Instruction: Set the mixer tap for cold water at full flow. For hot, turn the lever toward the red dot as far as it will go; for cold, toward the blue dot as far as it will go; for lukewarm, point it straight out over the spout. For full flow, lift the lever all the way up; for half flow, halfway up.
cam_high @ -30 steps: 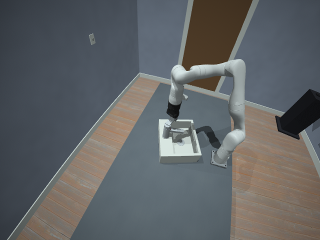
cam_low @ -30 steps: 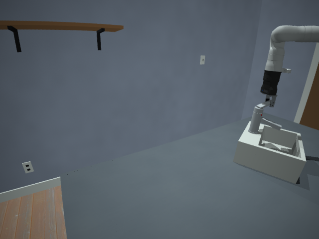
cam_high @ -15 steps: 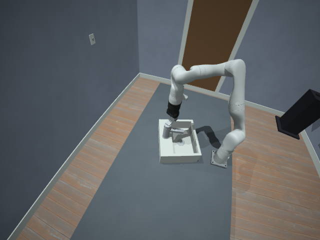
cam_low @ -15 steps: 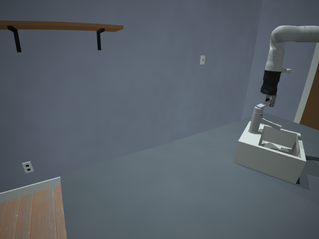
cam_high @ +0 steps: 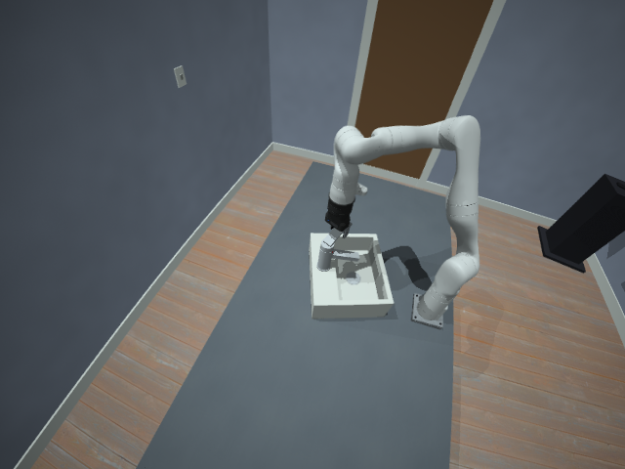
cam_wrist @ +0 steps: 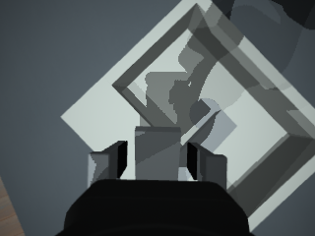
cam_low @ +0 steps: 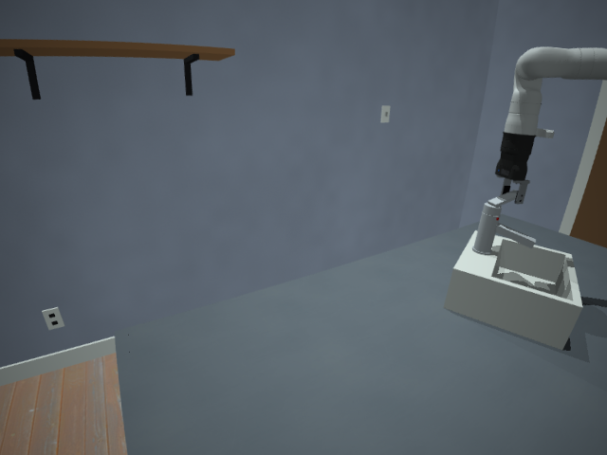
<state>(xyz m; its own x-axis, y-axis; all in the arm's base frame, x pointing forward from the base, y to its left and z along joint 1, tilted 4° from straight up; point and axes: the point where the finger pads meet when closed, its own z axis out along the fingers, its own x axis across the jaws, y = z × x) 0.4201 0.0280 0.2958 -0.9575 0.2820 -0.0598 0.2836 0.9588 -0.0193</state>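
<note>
Right now the flat lever is 10 mm ahead of my hand, 20 mm to the left of it and 10 mm below it. Also, from my hand: white basin: 90 mm behind, 260 mm below; then grey mixer tap: 40 mm to the left, 60 mm below.
</note>
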